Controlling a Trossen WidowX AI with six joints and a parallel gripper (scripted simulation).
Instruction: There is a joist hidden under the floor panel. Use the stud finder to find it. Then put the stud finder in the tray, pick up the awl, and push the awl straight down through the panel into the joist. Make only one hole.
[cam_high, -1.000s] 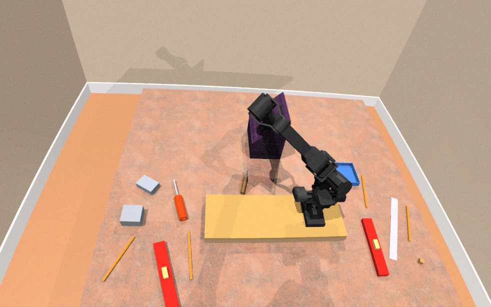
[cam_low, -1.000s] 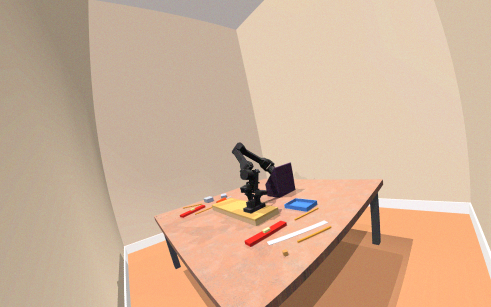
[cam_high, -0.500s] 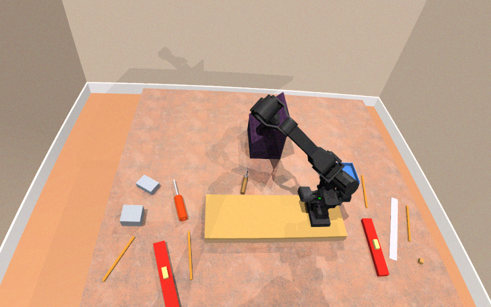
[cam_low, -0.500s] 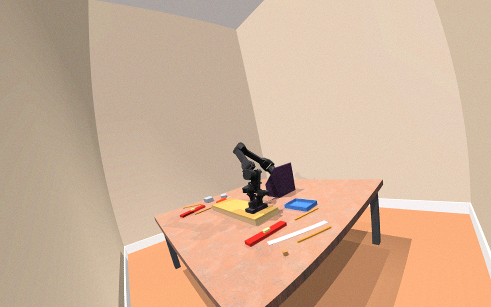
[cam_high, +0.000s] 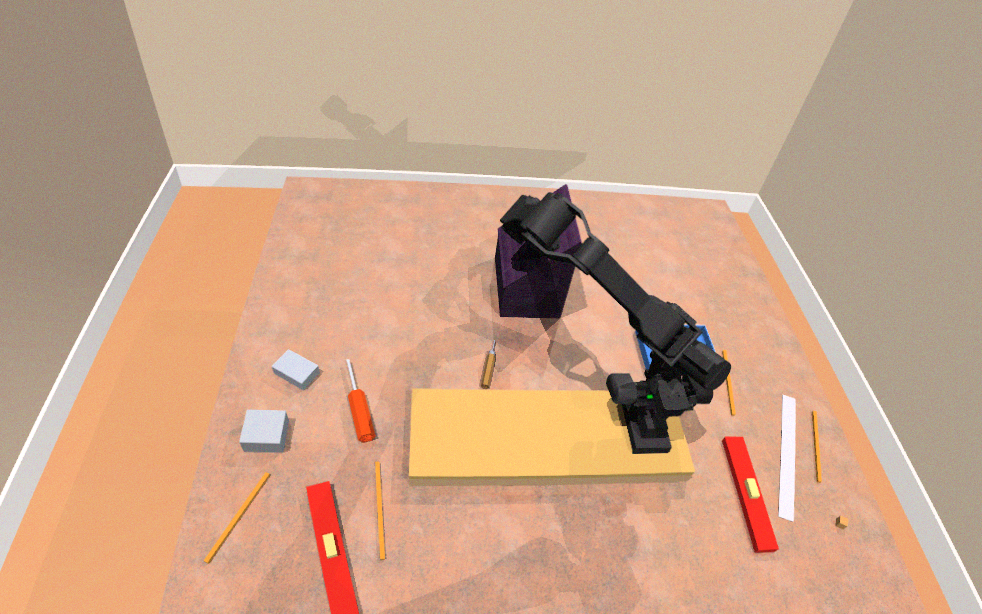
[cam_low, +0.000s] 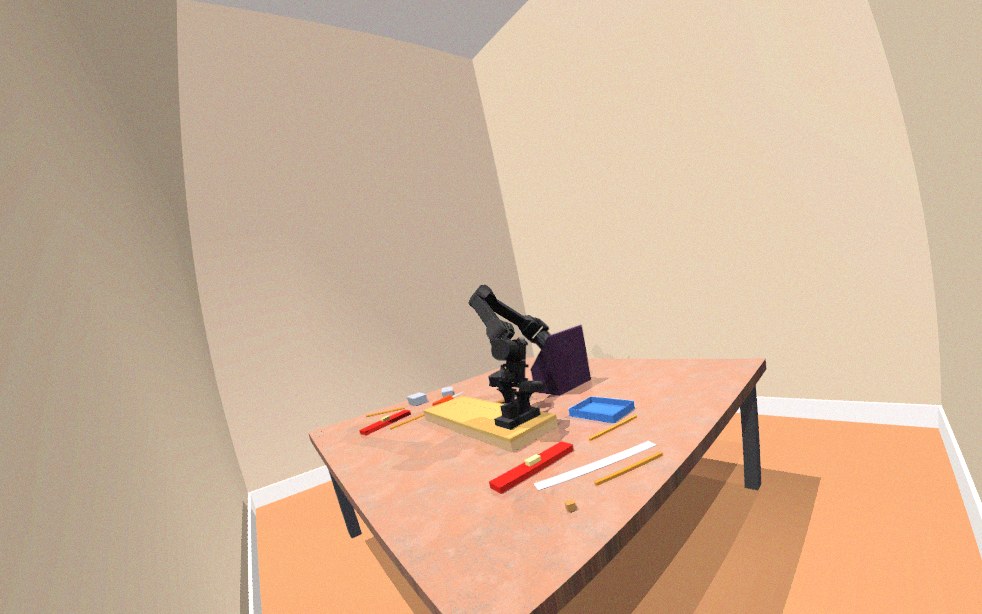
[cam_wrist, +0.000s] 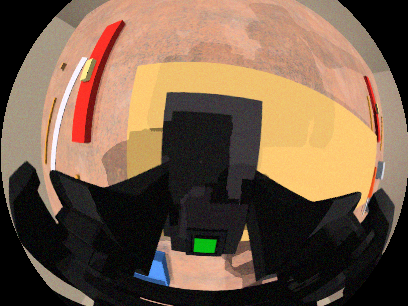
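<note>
Right now the stud finder is 2 cm behind my gripper tip and 2 cm above it. From my gripper tip the other things lie so: white strip 32 cm to the left, 6 cm below, 2 cm ahead; blue tray 23 cm behind, 12 cm to the left, 5 cm below; awl 29 cm to the right, 17 cm behind, 6 cm below.
</note>
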